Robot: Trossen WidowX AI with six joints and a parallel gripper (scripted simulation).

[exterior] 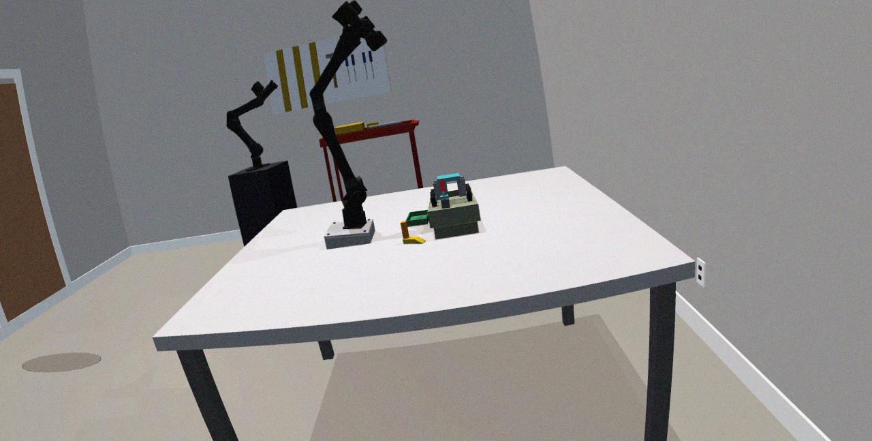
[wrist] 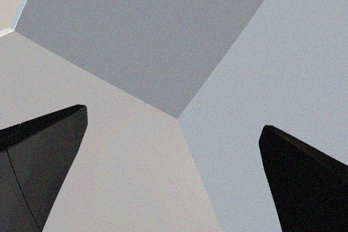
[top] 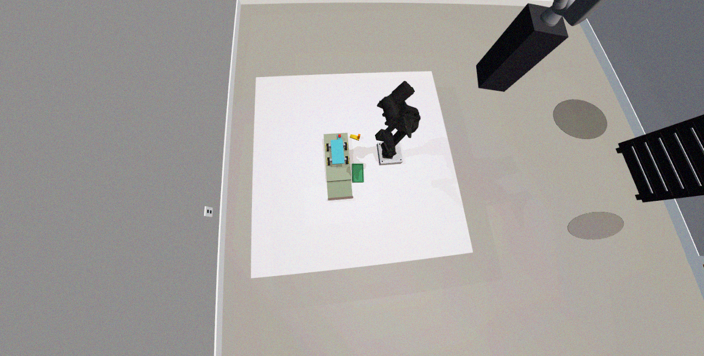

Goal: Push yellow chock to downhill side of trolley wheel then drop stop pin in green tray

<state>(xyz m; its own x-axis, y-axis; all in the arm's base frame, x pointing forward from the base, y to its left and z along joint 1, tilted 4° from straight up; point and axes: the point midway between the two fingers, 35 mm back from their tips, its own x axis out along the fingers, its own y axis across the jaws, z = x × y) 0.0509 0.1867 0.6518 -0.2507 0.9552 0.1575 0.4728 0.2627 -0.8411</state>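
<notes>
The yellow chock is 130 mm ahead of my gripper tip, 300 mm to the right of it and 680 mm below it. The rest, counted from my gripper tip: cyan trolley (230 mm ahead, 140 mm to the right, 590 mm below); then olive ramp (230 mm ahead, 140 mm to the right, 660 mm below); then red-headed stop pin (230 mm ahead, 250 mm to the right, 570 mm below).
</notes>
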